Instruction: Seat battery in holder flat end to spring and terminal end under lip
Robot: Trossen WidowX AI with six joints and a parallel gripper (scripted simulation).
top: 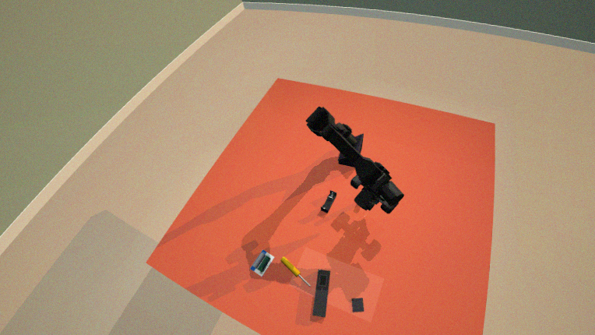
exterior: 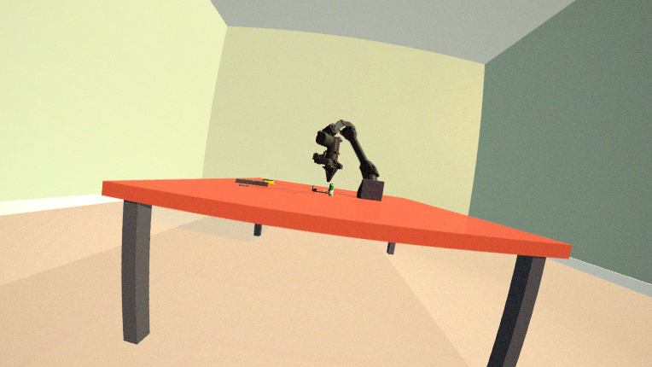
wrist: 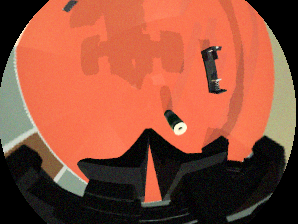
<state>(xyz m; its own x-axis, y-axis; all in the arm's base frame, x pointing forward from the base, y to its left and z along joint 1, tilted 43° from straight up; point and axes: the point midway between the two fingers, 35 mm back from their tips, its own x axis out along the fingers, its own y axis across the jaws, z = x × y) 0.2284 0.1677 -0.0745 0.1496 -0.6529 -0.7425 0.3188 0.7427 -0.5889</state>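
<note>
My gripper tip is now 2 cm past the battery, 4 cm to the left of it and 4 cm above it. Also, from my gripper tip: black square: 37 cm ahead, 10 cm to the left, 7 cm below; yellow-handled screwdriver: 37 cm ahead, 15 cm to the right, 6 cm below; long black bar: 39 cm ahead, 3 cm to the right, 5 cm below.
</note>
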